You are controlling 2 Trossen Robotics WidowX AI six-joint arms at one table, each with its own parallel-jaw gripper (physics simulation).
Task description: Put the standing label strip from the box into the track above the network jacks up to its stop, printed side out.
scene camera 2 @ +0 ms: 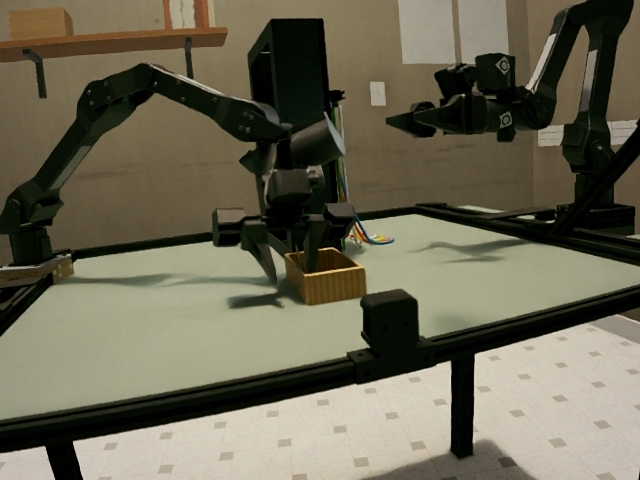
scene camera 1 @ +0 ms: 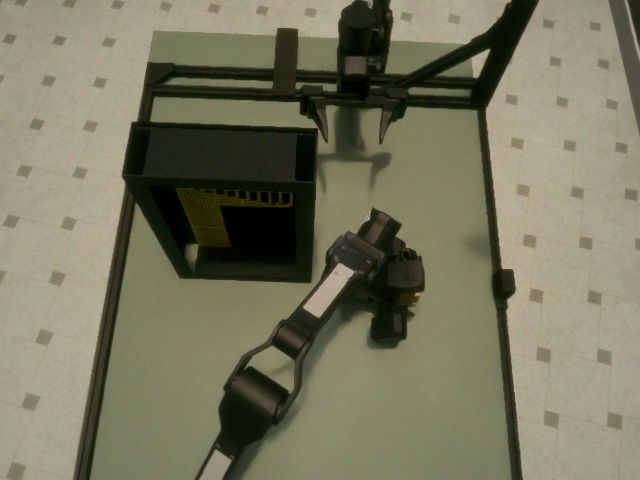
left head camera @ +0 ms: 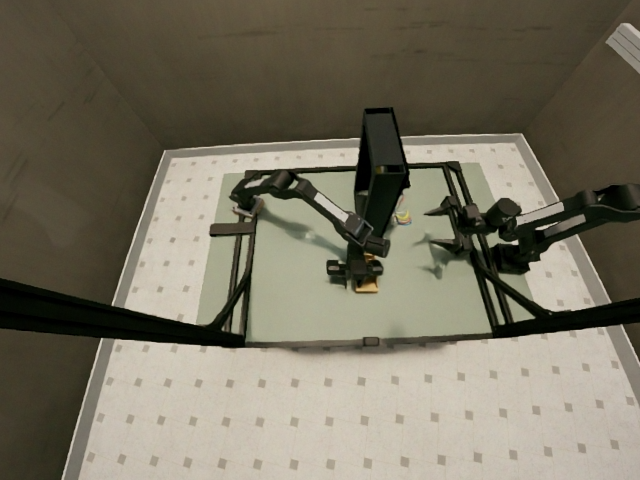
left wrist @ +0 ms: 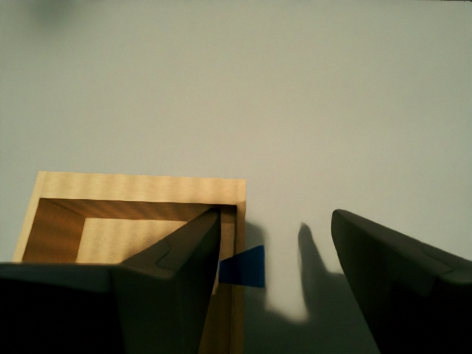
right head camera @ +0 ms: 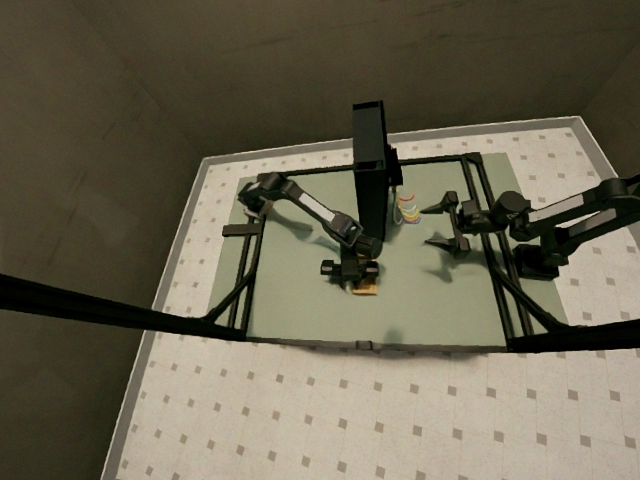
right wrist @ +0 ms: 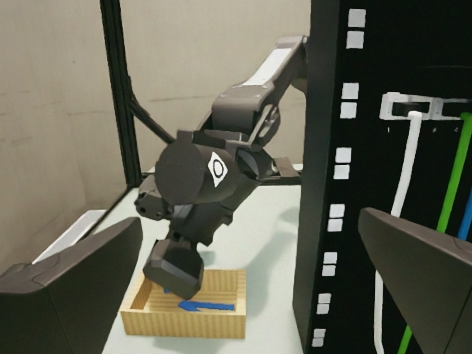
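The standing blue label strip rises at the side wall of the wooden box. My left gripper is half open and empty, pointing down with one finger inside the box and the other outside; the strip shows between them, close to the inside finger. More blue strips lie in the box. My right gripper is wide open and empty, facing the rack's jack side. The network jacks show in the right wrist view; I cannot make out the track.
The tall black rack stands behind the box. Coloured cables hang to the table on its jack side. Black frame rails edge the table. A camera block sits on the front rail.
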